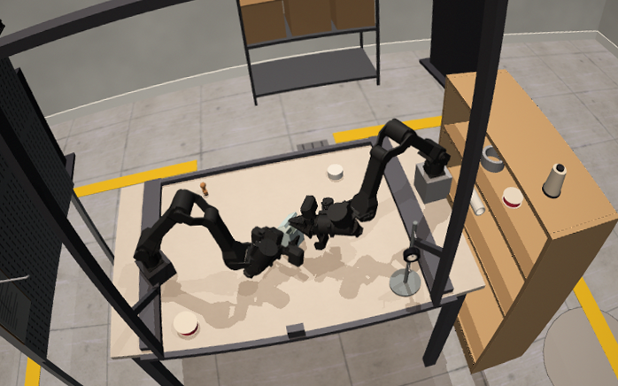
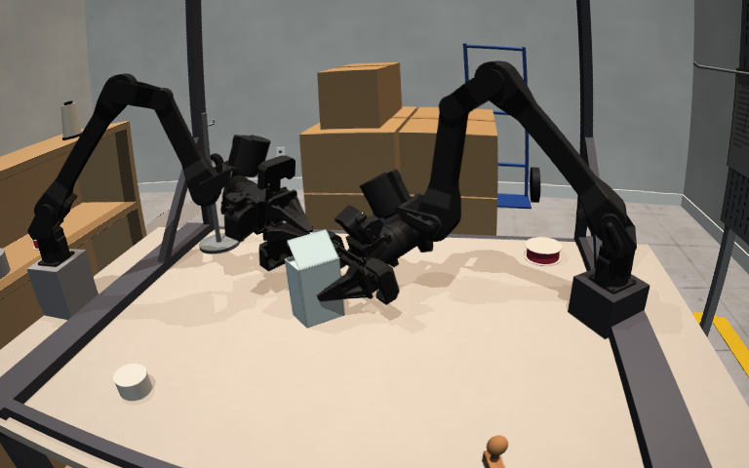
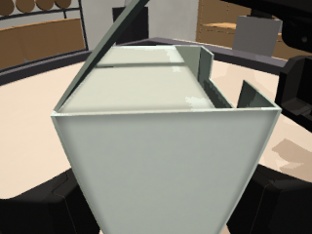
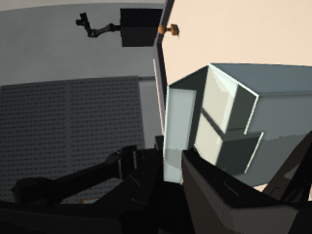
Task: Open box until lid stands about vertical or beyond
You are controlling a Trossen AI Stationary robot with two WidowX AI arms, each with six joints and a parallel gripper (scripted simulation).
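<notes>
Now: the pale green carton 6 cm below my right hand, 4 cm ahead of it and 3 cm to the left of it. From my right hand the other things lie so: white puck: 28 cm ahead, 21 cm to the right, 12 cm below; brown stamp: 37 cm ahead, 27 cm to the left, 11 cm below; wooden shelf unit: 78 cm to the right, 36 cm below, 7 cm behind.
</notes>
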